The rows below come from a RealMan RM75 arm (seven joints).
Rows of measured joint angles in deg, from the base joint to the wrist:
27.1, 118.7, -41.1, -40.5, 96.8, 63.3, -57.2
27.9, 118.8, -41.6, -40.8, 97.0, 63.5, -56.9
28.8, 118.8, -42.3, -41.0, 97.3, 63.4, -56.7
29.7, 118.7, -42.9, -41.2, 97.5, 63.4, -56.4
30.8, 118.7, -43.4, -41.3, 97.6, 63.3, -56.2
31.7, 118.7, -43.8, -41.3, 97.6, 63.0, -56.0
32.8, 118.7, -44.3, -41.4, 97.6, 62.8, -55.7
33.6, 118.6, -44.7, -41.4, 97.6, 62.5, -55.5
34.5, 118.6, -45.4, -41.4, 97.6, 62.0, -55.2
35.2, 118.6, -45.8, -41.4, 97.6, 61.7, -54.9
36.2, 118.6, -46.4, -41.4, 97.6, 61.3, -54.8
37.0, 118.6, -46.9, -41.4, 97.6, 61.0, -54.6
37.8, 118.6, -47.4, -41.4, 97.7, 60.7, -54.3
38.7, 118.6, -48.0, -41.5, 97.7, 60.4, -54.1
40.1, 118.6, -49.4, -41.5, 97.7, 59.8, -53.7
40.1, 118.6, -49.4, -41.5, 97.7, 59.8, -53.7
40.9, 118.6, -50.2, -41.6, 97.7, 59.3, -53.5
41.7, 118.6, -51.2, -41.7, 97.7, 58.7, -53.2
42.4, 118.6, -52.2, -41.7, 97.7, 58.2, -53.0
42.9, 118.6, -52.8, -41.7, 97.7, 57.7, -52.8
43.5, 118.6, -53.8, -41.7, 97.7, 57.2, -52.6
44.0, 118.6, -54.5, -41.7, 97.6, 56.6, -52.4
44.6, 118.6, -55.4, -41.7, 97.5, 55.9, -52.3
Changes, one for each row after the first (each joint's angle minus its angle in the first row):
0.8, 0.1, -0.5, -0.3, 0.2, 0.2, 0.3
1.7, 0.1, -1.2, -0.5, 0.5, 0.1, 0.5
2.6, 0.0, -1.8, -0.7, 0.7, 0.1, 0.8
3.7, 0.0, -2.3, -0.8, 0.8, 0.0, 1.0
4.6, 0.0, -2.7, -0.8, 0.8, -0.3, 1.2
5.7, 0.0, -3.2, -0.9, 0.8, -0.5, 1.5
6.5, -0.1, -3.6, -0.9, 0.8, -0.8, 1.7
7.4, -0.1, -4.3, -0.9, 0.8, -1.3, 2.0
8.1, -0.1, -4.7, -0.9, 0.8, -1.6, 2.3
9.1, -0.1, -5.3, -0.9, 0.8, -2.0, 2.4
9.9, -0.1, -5.8, -0.9, 0.8, -2.3, 2.6
10.7, -0.1, -6.3, -0.9, 0.9, -2.6, 2.9
11.6, -0.1, -6.9, -1.0, 0.9, -2.9, 3.1
13.0, -0.1, -8.3, -1.0, 0.9, -3.5, 3.5
13.0, -0.1, -8.3, -1.0, 0.9, -3.5, 3.5
13.8, -0.1, -9.1, -1.1, 0.9, -4.0, 3.7
14.6, -0.1, -10.1, -1.2, 0.9, -4.6, 4.0
15.3, -0.1, -11.1, -1.2, 0.9, -5.1, 4.2
15.8, -0.1, -11.7, -1.2, 0.9, -5.6, 4.4
16.4, -0.1, -12.7, -1.2, 0.9, -6.1, 4.6
16.9, -0.1, -13.4, -1.2, 0.8, -6.7, 4.8
17.5, -0.1, -14.3, -1.2, 0.7, -7.4, 4.9

